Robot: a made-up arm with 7 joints. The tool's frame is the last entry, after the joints.
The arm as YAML. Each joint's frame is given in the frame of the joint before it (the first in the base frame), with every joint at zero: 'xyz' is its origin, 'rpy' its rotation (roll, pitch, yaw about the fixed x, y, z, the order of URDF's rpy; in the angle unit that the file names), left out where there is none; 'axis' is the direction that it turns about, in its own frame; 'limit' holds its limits. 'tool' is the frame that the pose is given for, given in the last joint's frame.
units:
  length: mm
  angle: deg
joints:
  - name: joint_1
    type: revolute
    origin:
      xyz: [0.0, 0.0, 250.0]
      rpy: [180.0, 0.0, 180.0]
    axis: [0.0, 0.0, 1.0]
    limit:
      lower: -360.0
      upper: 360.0
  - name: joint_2
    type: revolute
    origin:
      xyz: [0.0, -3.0, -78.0]
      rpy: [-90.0, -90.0, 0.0]
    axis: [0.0, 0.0, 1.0]
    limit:
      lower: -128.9
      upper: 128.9
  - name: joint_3
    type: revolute
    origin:
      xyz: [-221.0, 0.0, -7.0]
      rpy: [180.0, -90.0, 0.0]
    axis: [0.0, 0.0, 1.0]
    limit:
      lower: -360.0
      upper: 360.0
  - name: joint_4
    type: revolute
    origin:
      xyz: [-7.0, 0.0, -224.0]
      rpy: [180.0, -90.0, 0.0]
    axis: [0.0, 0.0, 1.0]
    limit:
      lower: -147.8
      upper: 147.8
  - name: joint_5
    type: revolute
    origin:
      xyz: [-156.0, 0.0, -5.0]
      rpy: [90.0, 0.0, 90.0]
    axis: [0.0, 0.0, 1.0]
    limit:
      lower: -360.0
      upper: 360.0
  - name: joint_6
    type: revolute
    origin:
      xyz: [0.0, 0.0, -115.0]
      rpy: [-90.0, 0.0, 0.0]
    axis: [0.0, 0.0, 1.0]
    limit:
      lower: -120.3
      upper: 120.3
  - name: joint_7
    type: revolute
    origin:
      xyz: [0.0, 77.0, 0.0]
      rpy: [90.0, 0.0, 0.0]
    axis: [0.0, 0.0, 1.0]
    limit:
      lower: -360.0
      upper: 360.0
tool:
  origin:
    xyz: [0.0, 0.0, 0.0]
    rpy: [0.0, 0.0, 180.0]
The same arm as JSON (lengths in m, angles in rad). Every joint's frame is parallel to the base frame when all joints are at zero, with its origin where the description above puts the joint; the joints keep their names.
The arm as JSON. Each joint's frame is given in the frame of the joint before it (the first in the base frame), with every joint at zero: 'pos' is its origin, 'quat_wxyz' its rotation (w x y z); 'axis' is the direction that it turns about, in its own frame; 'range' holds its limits. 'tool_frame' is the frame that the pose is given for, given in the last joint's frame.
{
  "length_unit": "m",
  "angle_unit": "rad",
  "joints": [
    {
      "joint": "joint_1",
      "pos": [
        0.0,
        0.0,
        0.25
      ],
      "quat_wxyz": [
        1.0,
        0.0,
        0.0,
        0.0
      ],
      "axis": "-z",
      "range": [
        -6.2832,
        6.2832
      ]
    },
    {
      "joint": "joint_2",
      "pos": [
        0.0,
        -0.003,
        0.078
      ],
      "quat_wxyz": [
        1.0,
        0.0,
        0.0,
        0.0
      ],
      "axis": "+y",
      "range": [
        -2.2497,
        2.2497
      ]
    },
    {
      "joint": "joint_3",
      "pos": [
        0.0,
        -0.007,
        0.221
      ],
      "quat_wxyz": [
        1.0,
        0.0,
        0.0,
        0.0
      ],
      "axis": "-z",
      "range": [
        -6.2832,
        6.2832
      ]
    },
    {
      "joint": "joint_4",
      "pos": [
        0.0,
        -0.007,
        0.224
      ],
      "quat_wxyz": [
        1.0,
        0.0,
        0.0,
        0.0
      ],
      "axis": "+y",
      "range": [
        -2.5796,
        2.5796
      ]
    },
    {
      "joint": "joint_5",
      "pos": [
        0.0,
        -0.005,
        0.156
      ],
      "quat_wxyz": [
        1.0,
        0.0,
        0.0,
        0.0
      ],
      "axis": "-z",
      "range": [
        -6.2832,
        6.2832
      ]
    },
    {
      "joint": "joint_6",
      "pos": [
        0.0,
        0.0,
        0.115
      ],
      "quat_wxyz": [
        1.0,
        0.0,
        0.0,
        0.0
      ],
      "axis": "+y",
      "range": [
        -2.0996,
        2.0996
      ]
    },
    {
      "joint": "joint_7",
      "pos": [
        0.0,
        0.0,
        0.077
      ],
      "quat_wxyz": [
        1.0,
        0.0,
        0.0,
        0.0
      ],
      "axis": "-z",
      "range": [
        -6.2832,
        6.2832
      ]
    }
  ],
  "tool_frame": {
    "pos": [
      0.0,
      0.0,
      0.0
    ],
    "quat_wxyz": [
      0.0,
      1.0,
      0.0,
      0.0
    ]
  }
}

